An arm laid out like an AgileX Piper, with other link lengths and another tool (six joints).
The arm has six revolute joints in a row. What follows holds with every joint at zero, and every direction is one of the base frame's. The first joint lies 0.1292 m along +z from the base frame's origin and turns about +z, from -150.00 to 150.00 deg. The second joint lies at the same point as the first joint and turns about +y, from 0.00 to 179.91 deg. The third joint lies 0.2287 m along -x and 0.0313 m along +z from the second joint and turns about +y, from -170.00 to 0.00 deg. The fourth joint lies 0.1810 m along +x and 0.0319 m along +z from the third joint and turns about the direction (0.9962, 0, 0.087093), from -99.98 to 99.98 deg. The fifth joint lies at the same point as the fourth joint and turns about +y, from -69.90 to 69.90 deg. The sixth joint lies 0.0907 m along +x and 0.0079 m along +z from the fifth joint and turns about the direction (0.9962, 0, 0.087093), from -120.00 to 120.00 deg. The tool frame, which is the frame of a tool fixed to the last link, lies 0.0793 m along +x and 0.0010 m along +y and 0.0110 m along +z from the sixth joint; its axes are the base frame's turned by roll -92.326, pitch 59.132 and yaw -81.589 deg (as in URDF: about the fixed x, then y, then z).
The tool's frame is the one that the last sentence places.
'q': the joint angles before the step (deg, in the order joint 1, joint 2, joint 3, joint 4, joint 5, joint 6). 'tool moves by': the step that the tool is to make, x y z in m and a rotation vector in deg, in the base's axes. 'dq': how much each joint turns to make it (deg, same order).
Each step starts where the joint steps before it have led.
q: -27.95, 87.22, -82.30, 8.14, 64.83, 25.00
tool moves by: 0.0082, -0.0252, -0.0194, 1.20, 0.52, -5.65
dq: -3.35, 4.92, -0.01, 0.01, -4.15, 1.91
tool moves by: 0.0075, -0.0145, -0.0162, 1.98, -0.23, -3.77
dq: -2.03, 3.90, 0.00, 1.37, -3.24, 1.21
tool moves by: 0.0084, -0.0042, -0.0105, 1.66, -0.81, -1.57
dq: -0.41, 2.58, 0.00, 1.75, -2.45, 0.47
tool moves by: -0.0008, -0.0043, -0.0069, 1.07, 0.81, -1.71
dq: -0.70, 1.26, 0.00, 0.01, -0.17, 1.08
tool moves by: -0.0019, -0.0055, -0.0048, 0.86, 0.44, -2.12
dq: -0.96, 0.87, 0.03, 0.00, -0.25, 1.22
